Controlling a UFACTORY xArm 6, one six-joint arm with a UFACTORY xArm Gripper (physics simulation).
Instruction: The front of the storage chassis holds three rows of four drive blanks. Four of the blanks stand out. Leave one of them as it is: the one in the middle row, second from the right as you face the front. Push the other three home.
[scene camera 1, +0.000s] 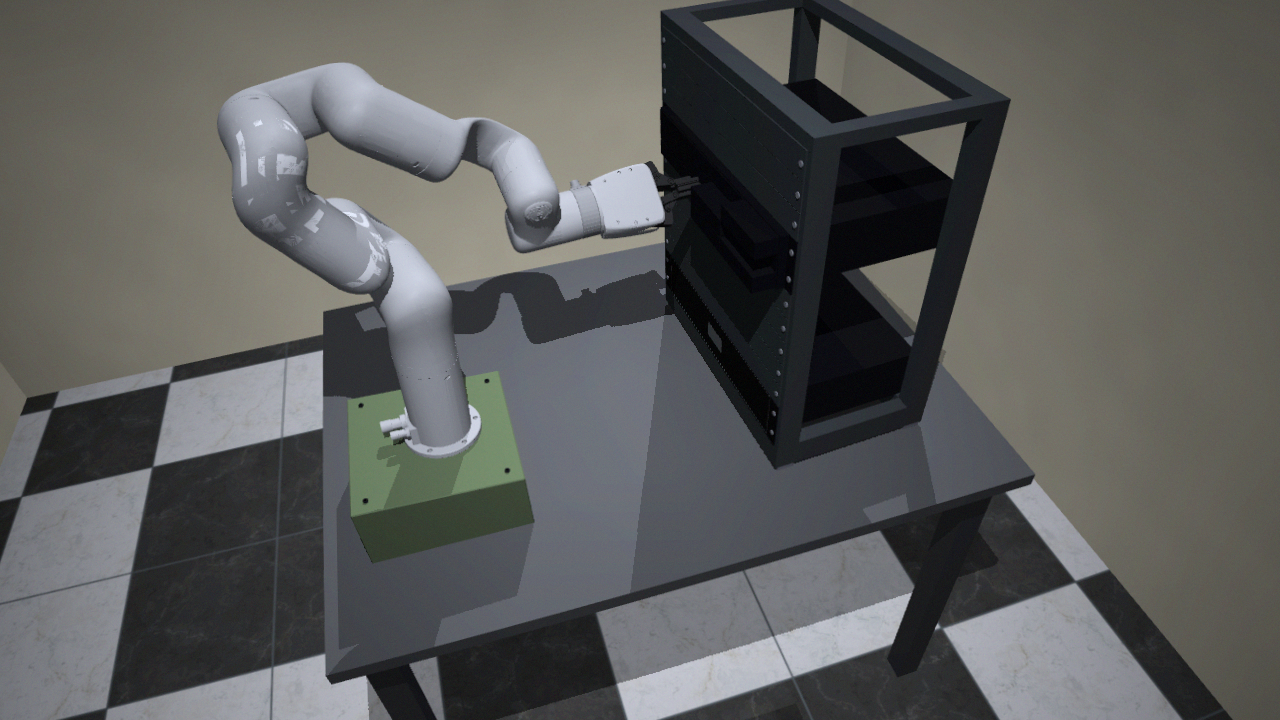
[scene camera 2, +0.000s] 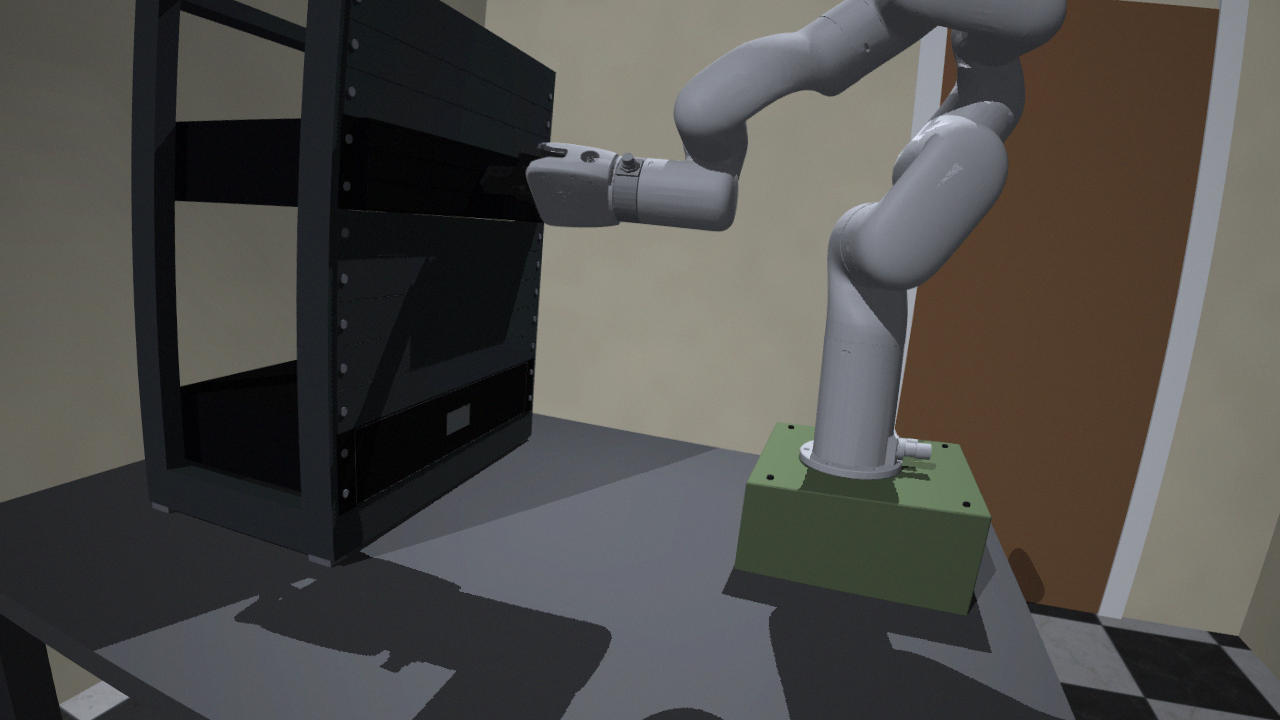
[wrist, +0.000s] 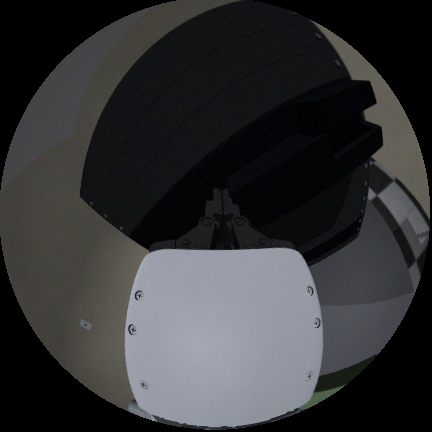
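Where they show: gripper, fingertip midpoint: (scene camera 1: 697, 184) (scene camera 2: 485, 179) (wrist: 220, 199); arm's base, origin of the base link: (scene camera 1: 442, 430) (scene camera 2: 850, 461).
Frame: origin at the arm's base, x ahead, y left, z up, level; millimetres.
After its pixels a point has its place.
Note:
The dark storage chassis (scene camera 1: 677, 147) {x 495, y 192, z 305 mm} (scene camera 2: 393, 165) {x 495, y 232, z 302 mm} (wrist: 167, 222) {x 494, y 161, z 313 mm} is the black band across the rack's front. Its rows are hard to tell apart. In the wrist view, one blank (wrist: 335, 107) {x 457, y -78, z 329 mm} stands out at the upper right and another (wrist: 367, 137) {x 457, y -122, z 283 mm} stands out below it. A long dark shape (wrist: 275, 162) {x 462, y 2, z 313 mm} runs left from there toward the fingertips; whether it is one blank or more is unclear. Protruding blanks (scene camera 1: 750, 234) {x 461, y -145, z 341 mm} also show in scene camera 1. My gripper (scene camera 1: 697, 181) {x 477, y 67, z 303 mm} (scene camera 2: 486, 181) {x 477, y 67, z 303 mm} (wrist: 220, 199) {x 477, y 67, z 303 mm} is shut and empty, its tips close to the chassis front, by the left end of that shape; contact is unclear.
The open rack frame (scene camera 1: 810, 295) {x 532, y -200, z 255 mm} (scene camera 2: 319, 358) {x 524, y 304, z 111 mm} stands on the grey table (scene camera 1: 581, 447) {x 220, y -22, z -114 mm} (scene camera 2: 626, 519) {x 269, y 36, z -114 mm}. Plain panels lie above and below the chassis. A lower black unit (scene camera 1: 716, 336) {x 508, y 44, z -4 mm} (scene camera 2: 402, 456) {x 510, y 181, z -25 mm} sits near the rack's foot. The arm stands on a green block (scene camera 1: 447, 519) {x -29, y -139, z -51 mm} (scene camera 2: 859, 546) {x -14, y 123, z -56 mm}.

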